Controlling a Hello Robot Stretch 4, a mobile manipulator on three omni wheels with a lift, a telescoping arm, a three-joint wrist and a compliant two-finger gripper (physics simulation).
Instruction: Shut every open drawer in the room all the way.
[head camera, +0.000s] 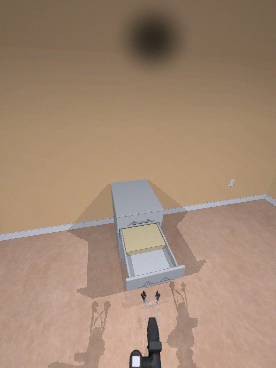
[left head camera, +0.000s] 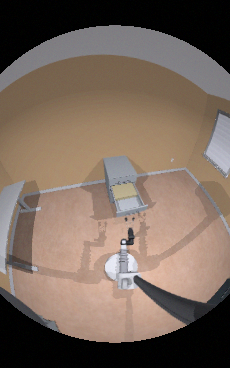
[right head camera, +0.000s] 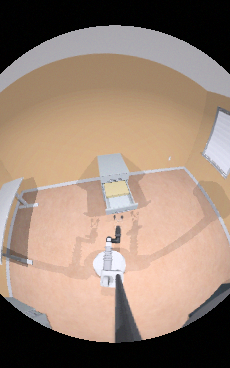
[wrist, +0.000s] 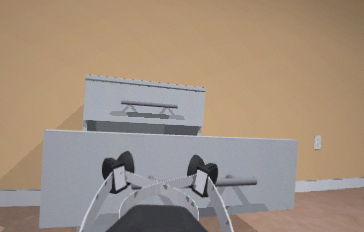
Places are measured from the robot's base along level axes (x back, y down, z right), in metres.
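Pixels of known places: gripper, fingertip midpoint: (head camera: 150, 290) (left head camera: 129, 216) (right head camera: 117, 214) (wrist: 161, 166).
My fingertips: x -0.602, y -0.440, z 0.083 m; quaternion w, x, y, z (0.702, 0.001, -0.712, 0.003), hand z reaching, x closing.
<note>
Ahead of a thing's pixels: the offset from my fingertips to its top centre. "spot": to the spot under its first point.
A grey cabinet @[spot: dx -0.762, dy -0.178, dz -0.114 m] (head camera: 135, 196) (left head camera: 119, 164) (right head camera: 112, 164) stands against the wall. Its lower drawer (head camera: 155, 278) (left head camera: 131, 212) (right head camera: 121, 208) (wrist: 75, 170) is pulled far out, with a flat yellow block @[spot: dx -0.425, dy +0.026, dz -0.035 m] (head camera: 143, 238) (left head camera: 124, 191) (right head camera: 116, 189) at the back inside. The top drawer (wrist: 102, 102) looks shut in the wrist view. My gripper (head camera: 151, 296) (left head camera: 129, 219) (right head camera: 118, 217) (wrist: 161, 166) is open and empty, its fingers spread in front of the open drawer's front panel, left of its middle in the wrist view. The fingers partly hide the bar handle @[spot: dx -0.074, dy +0.033, dz +0.127 m] (wrist: 245, 181). Whether they touch the panel cannot be told.
A pale panel-like piece of furniture with legs (left head camera: 9, 215) (right head camera: 6, 212) stands at the left wall. A window (left head camera: 218, 145) (right head camera: 218, 142) is in the right wall. A wall outlet @[dx -1.475, dy +0.010, dz +1.257 m] (head camera: 231, 183) (wrist: 317, 142) is right of the cabinet. A dark object (right head camera: 212, 302) shows at the lower right.
</note>
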